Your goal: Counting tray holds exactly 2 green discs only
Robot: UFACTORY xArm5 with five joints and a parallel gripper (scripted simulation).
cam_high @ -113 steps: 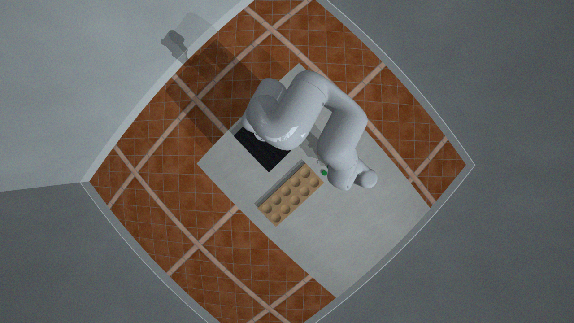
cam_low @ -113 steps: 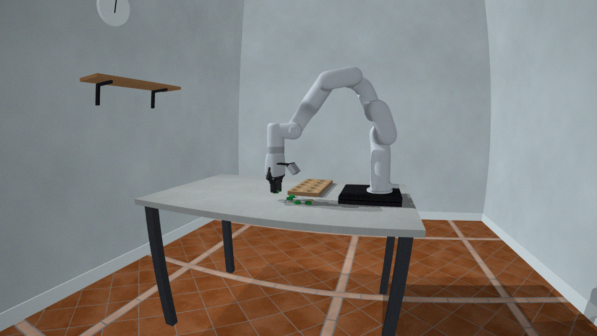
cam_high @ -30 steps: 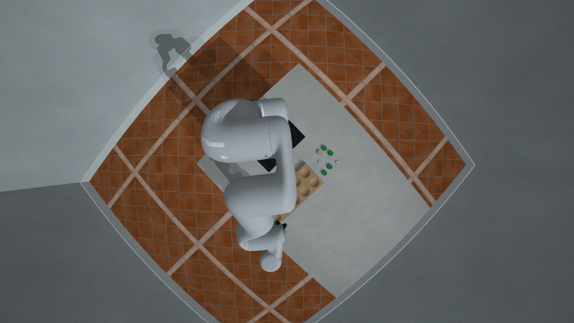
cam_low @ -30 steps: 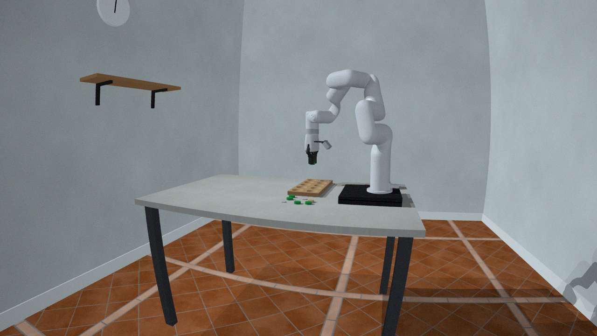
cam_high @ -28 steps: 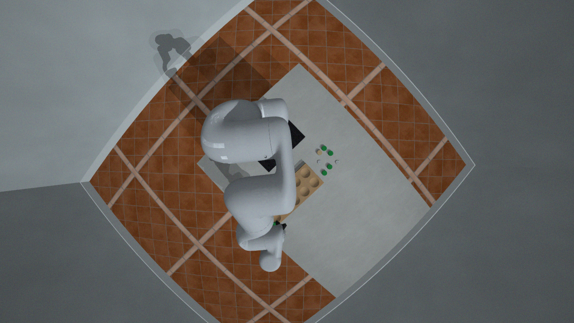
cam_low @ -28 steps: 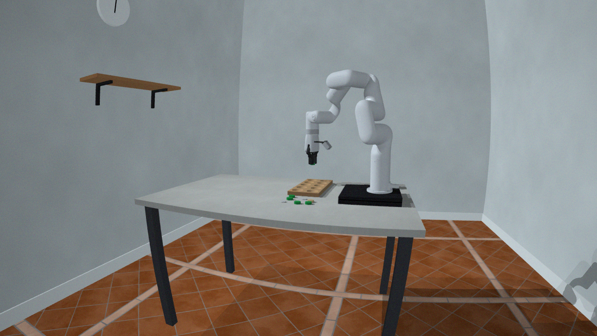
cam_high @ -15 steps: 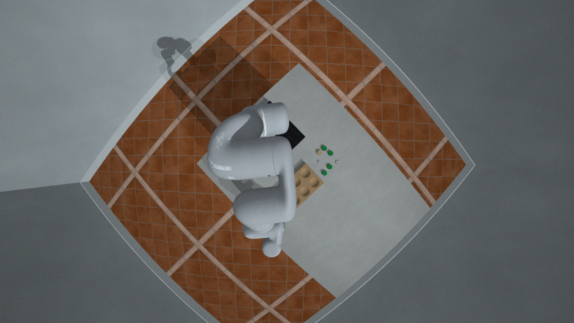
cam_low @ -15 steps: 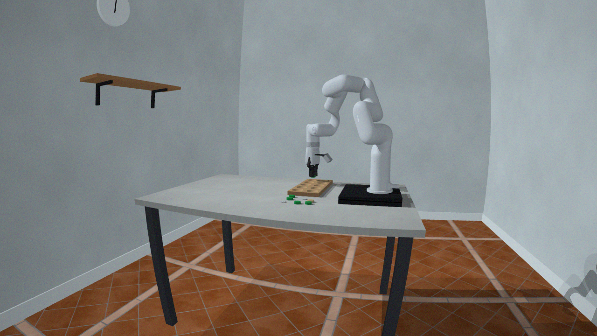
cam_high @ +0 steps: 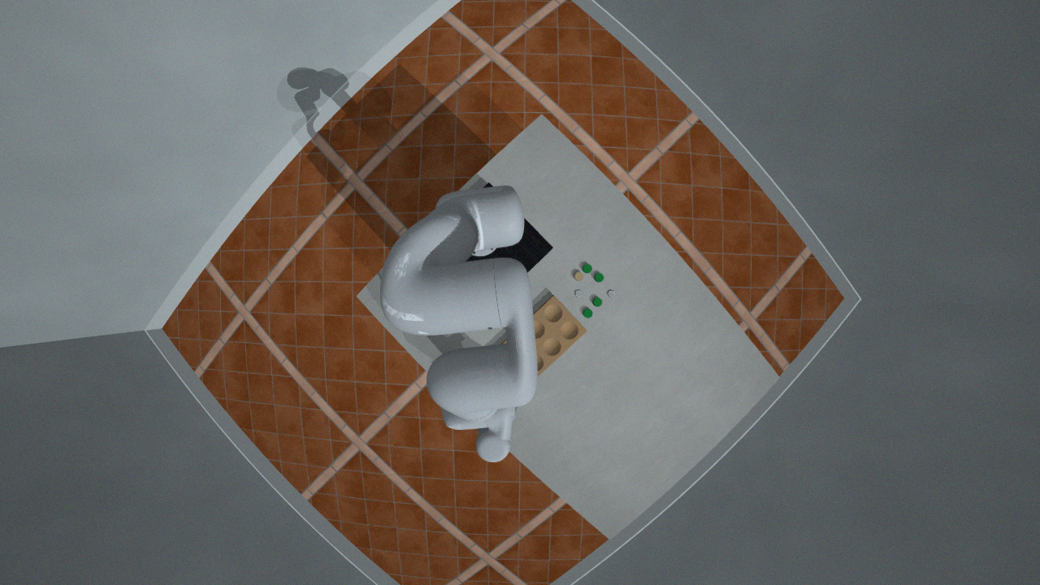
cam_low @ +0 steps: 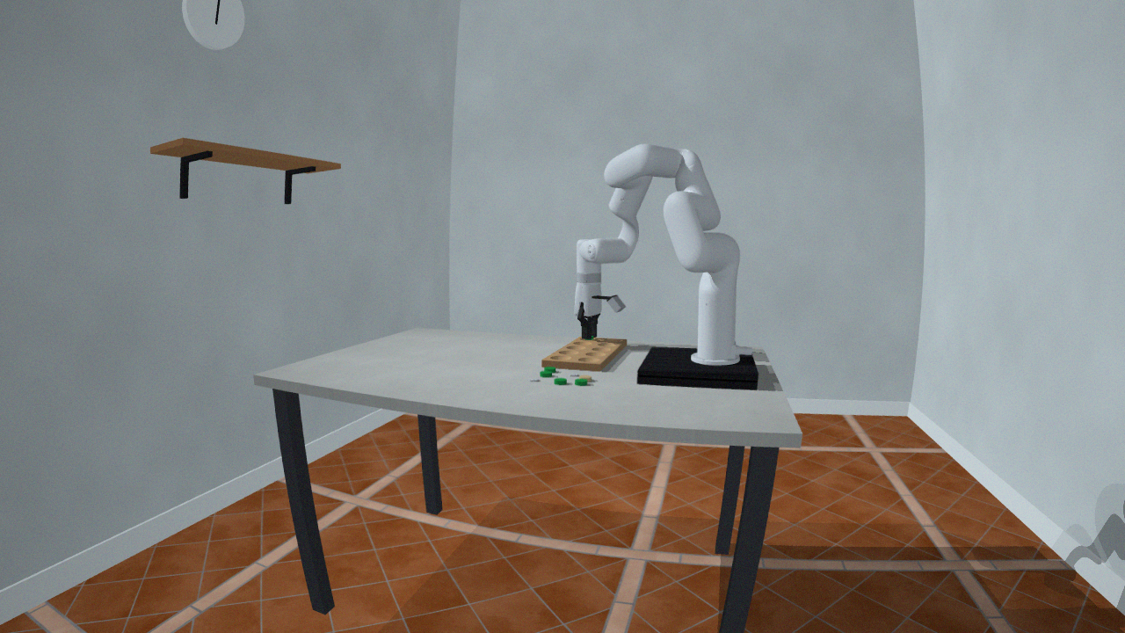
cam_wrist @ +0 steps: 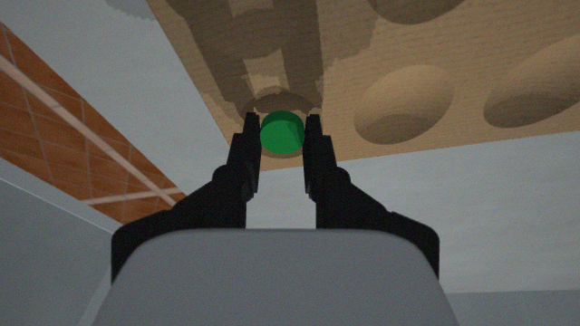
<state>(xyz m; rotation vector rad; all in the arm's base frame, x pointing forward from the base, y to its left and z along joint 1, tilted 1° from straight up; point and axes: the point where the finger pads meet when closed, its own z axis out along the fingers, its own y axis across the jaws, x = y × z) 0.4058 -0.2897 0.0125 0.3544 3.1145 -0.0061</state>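
Now: the tan disc 11 cm behind my hand, 44 cm to the left of it and 4 cm below it. From my hand the other things lie so: wooden counting tray (4 cm behind, 15 cm to the left, 3 cm below).
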